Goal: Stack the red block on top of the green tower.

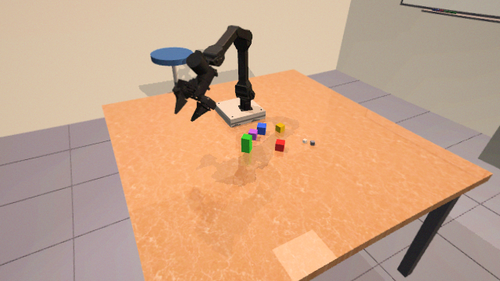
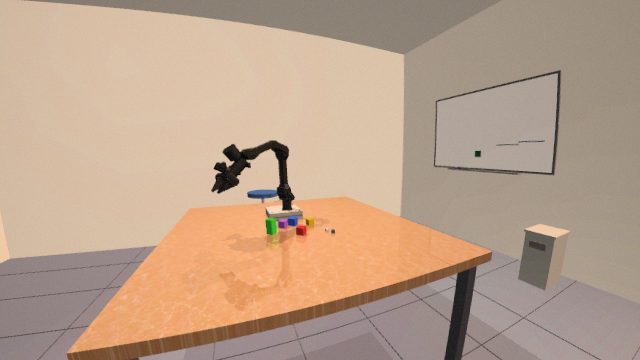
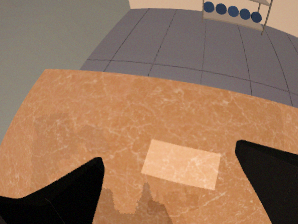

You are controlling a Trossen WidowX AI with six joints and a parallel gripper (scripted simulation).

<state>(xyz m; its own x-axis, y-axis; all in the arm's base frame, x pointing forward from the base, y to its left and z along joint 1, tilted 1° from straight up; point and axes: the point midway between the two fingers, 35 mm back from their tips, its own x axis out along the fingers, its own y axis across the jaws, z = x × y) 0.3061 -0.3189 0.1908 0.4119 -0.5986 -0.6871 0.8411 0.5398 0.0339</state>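
The red block is 40 cm to the left of my gripper tip, 20 cm below it and 1 cm ahead of it. Round my gripper tip: blue block 37 cm to the left, 20 cm below, 14 cm behind; purple block 31 cm to the left, 20 cm below, 11 cm behind; yellow block 46 cm to the left, 20 cm below, 13 cm behind.
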